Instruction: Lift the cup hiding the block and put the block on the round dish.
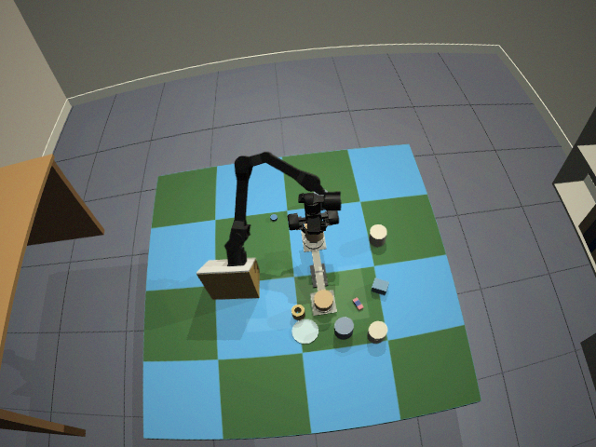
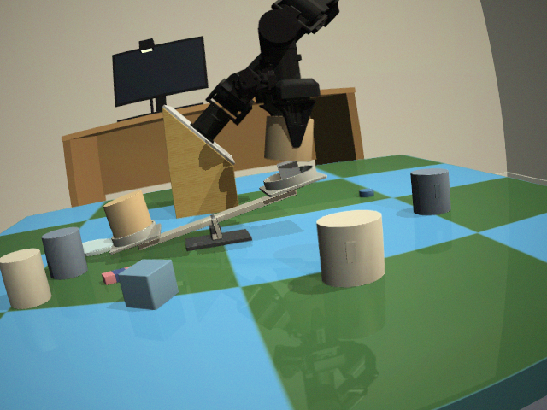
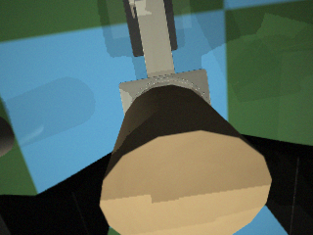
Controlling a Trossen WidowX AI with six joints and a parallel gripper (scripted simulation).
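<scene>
Right now the grey block is 1 cm to the right of my gripper tip and 4 cm below it. Round my gripper tip: blue disc (17 cm behind, 16 cm to the left, 12 cm below); then pink-and-blue piece (15 cm ahead, 27 cm to the right, 12 cm below); then blue-grey cube (24 cm ahead, 21 cm to the right, 11 cm below).
</scene>
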